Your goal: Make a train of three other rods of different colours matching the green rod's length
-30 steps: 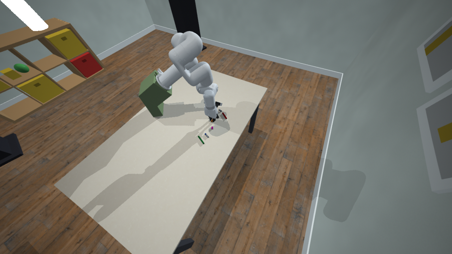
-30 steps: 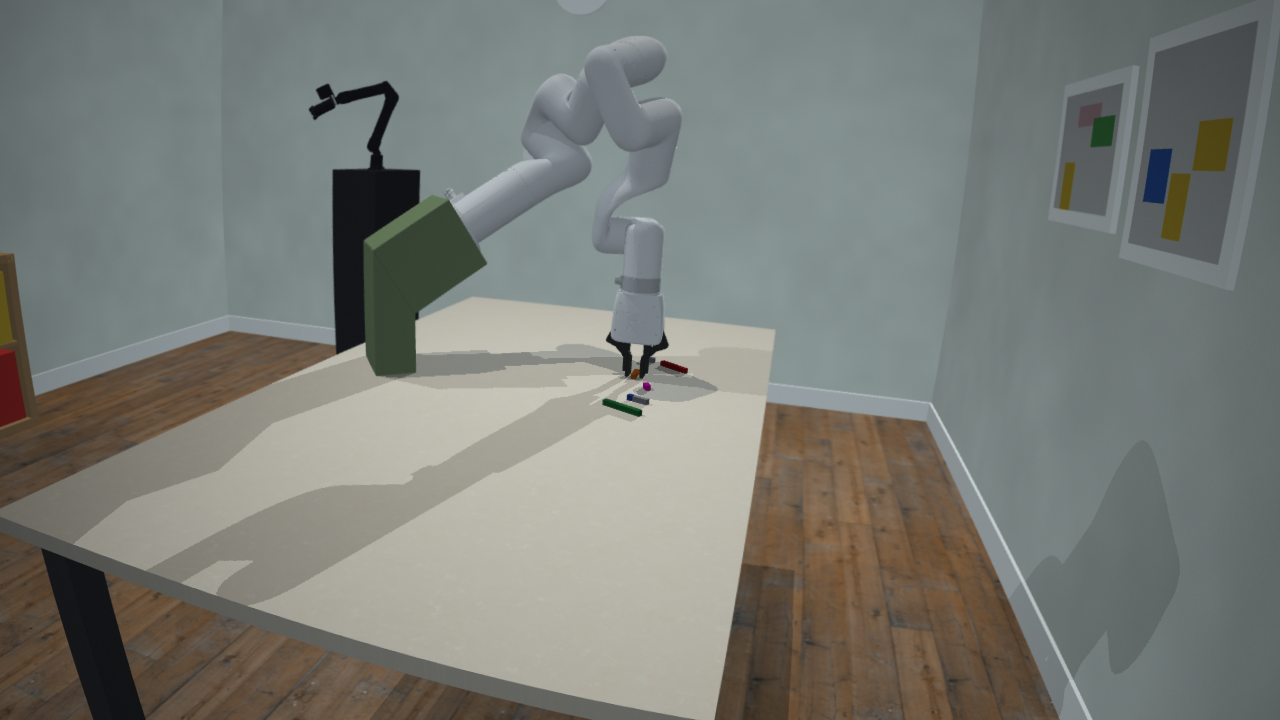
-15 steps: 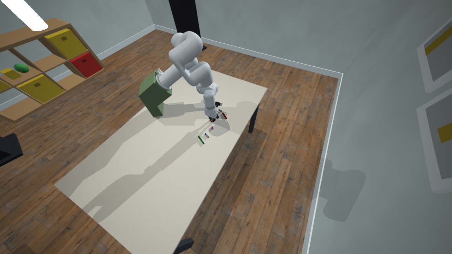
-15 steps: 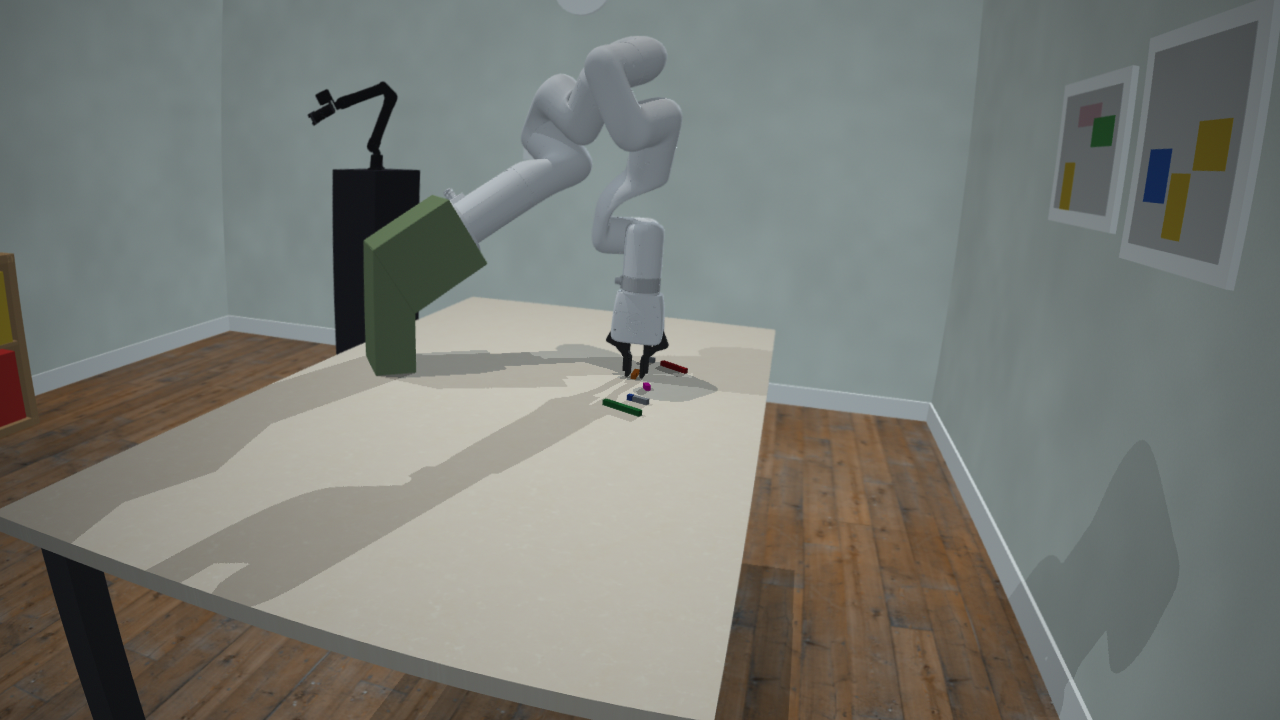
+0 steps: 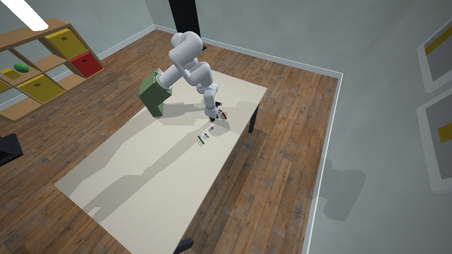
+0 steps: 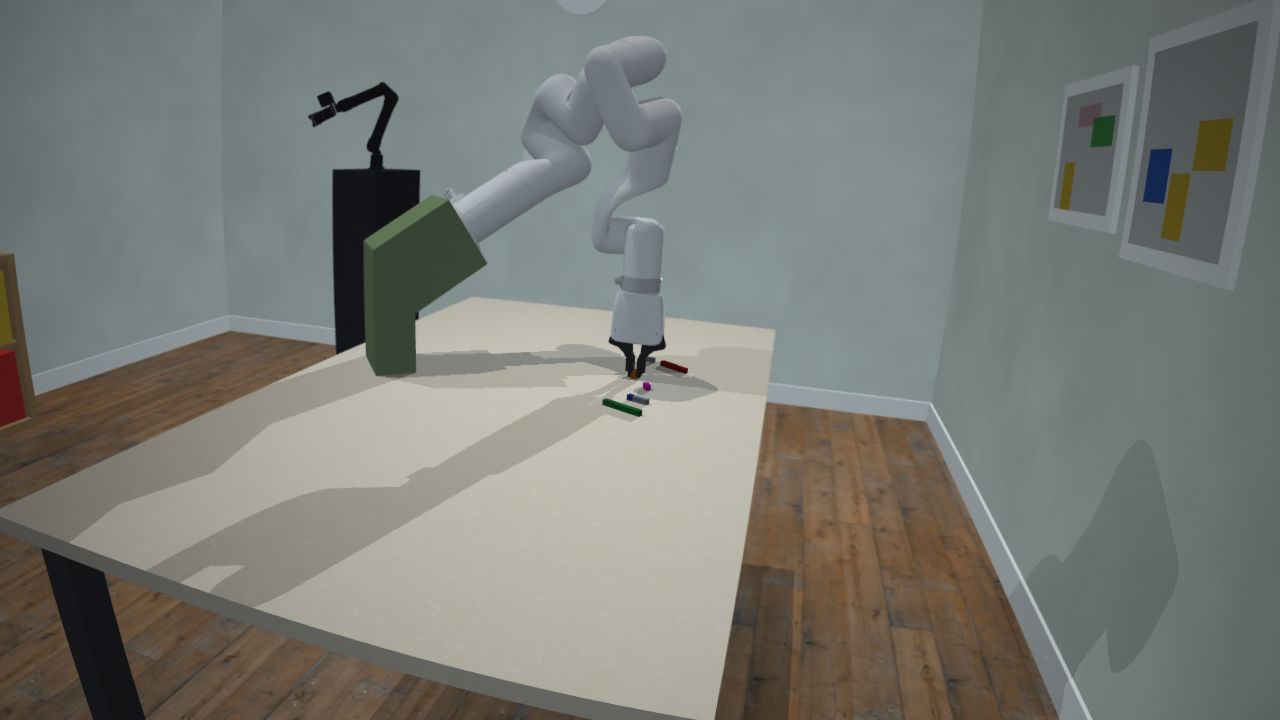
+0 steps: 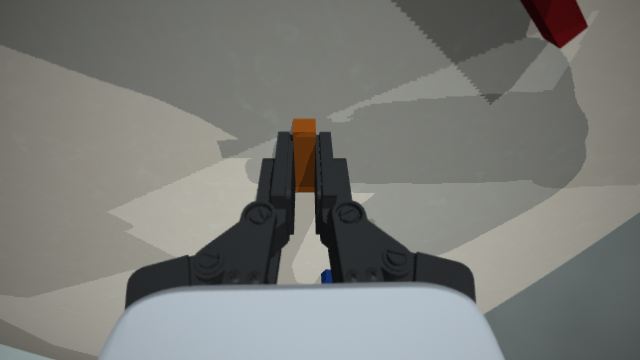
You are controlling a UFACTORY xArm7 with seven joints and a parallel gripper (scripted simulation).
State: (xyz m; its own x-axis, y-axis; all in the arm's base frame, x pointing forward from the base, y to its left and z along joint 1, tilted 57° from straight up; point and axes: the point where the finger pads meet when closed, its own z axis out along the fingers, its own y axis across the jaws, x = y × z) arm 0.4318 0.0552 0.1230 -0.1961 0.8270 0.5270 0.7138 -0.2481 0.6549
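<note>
My hand is 20 mm above the orange rod. From my hand the other things lie so: magenta rod: 50 mm ahead, 60 mm to the right, 20 mm below; then red rod: 40 mm ahead, 100 mm to the left, 20 mm below; then blue rod: 60 mm ahead, 130 mm to the right, 20 mm below.
</note>
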